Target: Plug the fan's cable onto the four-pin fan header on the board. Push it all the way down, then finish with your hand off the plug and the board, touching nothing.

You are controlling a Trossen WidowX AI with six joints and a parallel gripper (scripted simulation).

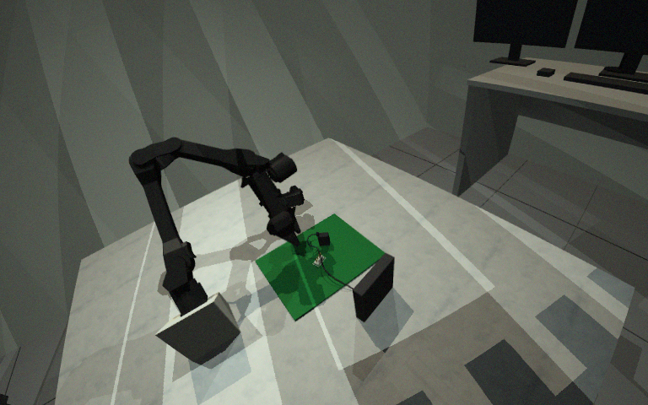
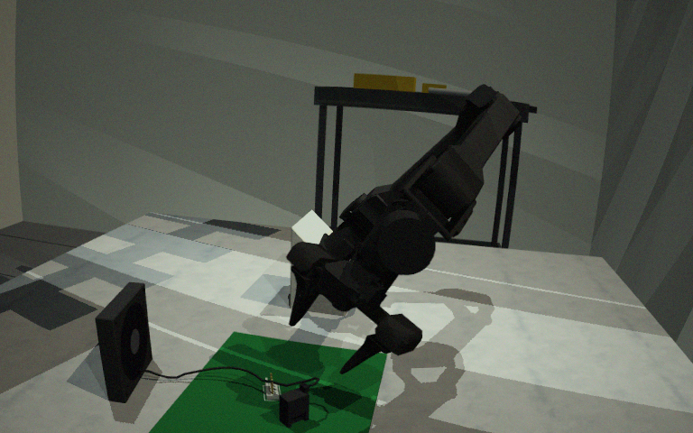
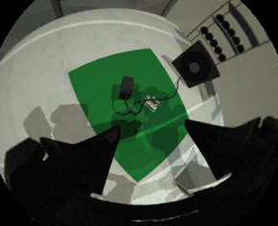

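My gripper tip is now 70 mm short of the black plug, 50 mm above it and 10 mm to the left of it. The rest, counted from my gripper tip: black fan: 240 mm to the right, 30 mm ahead, 10 mm below; then header: 70 mm below, 50 mm to the right, 20 mm ahead; then green board: 80 mm below, 40 mm to the right, 20 mm ahead.
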